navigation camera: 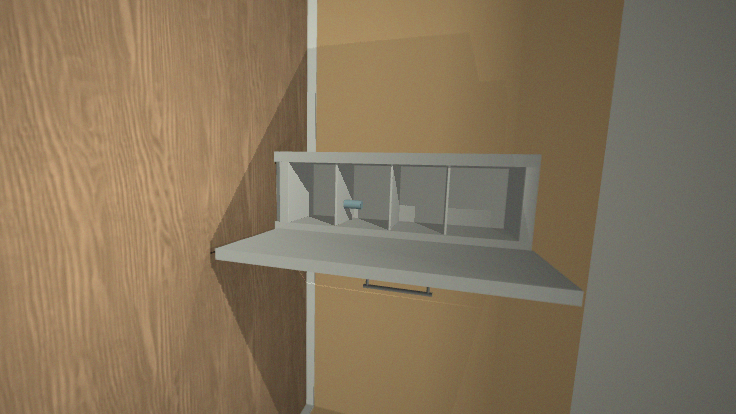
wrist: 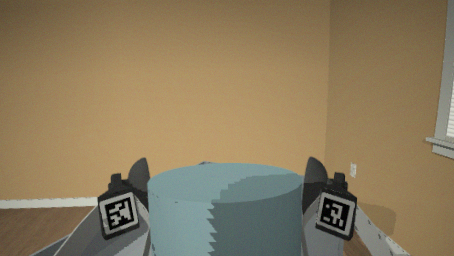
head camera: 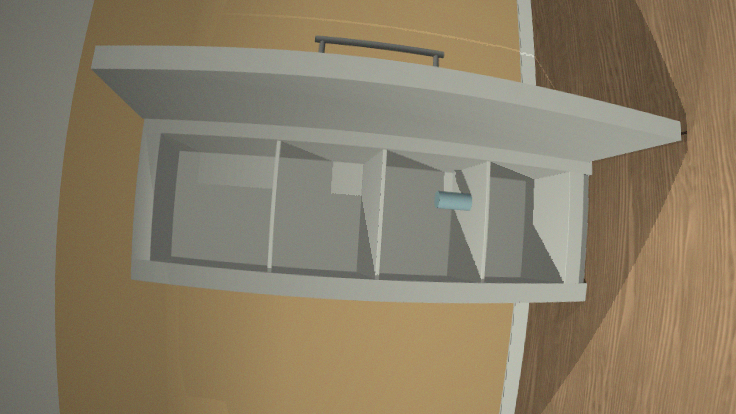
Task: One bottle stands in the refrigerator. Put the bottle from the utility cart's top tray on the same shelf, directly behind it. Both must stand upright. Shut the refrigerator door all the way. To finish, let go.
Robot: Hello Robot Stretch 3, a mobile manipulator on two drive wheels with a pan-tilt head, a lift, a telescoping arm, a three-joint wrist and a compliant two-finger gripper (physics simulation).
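Places are measured from the robot's base along level axes (x left, y ahead, z down), in metres.
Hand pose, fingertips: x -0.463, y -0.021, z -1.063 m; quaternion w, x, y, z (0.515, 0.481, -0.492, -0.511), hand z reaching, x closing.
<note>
Each offset is from my fingertips to the top centre of the thing. "spot": to the spot under its first point. Level surfaces: height alone.
A pale blue bottle (head camera: 453, 200) (navigation camera: 352, 204) stands upright in the refrigerator (head camera: 360, 291) (navigation camera: 411, 159), on its lowest divider shelf @(dz +0.548 m) (head camera: 483, 226) (navigation camera: 336, 193). The head and navigation views show the refrigerator sideways. Its door @(spot: dx +0.257, dy +1.523, dz -0.107 m) (head camera: 334, 97) (navigation camera: 401, 260) is wide open, with a dark handle @(spot: dx +0.126, dy +1.394, dz -0.016 m) (head camera: 380, 46) (navigation camera: 396, 289) on the outer face. In the wrist view, my gripper (wrist: 227, 177) is shut on another pale blue bottle @(dx +0.074, dy +0.000, dz -0.032 m) (wrist: 185, 225), with a finger at each side of it. That bottle's top is level; its lower part is cut off. The gripper does not show in the head or navigation views.
Two more divider shelves (head camera: 380, 216) (head camera: 274, 205) are above the bottle's shelf. A tan wall (head camera: 308, 360) (navigation camera: 437, 102) (wrist: 200, 75) and wood floor @(dz +1.063 m) (head camera: 669, 283) (navigation camera: 128, 154) (wrist: 40, 230) surround the refrigerator. The wrist view shows a window frame (wrist: 442, 115) and a wall outlet (wrist: 353, 170) at the right.
</note>
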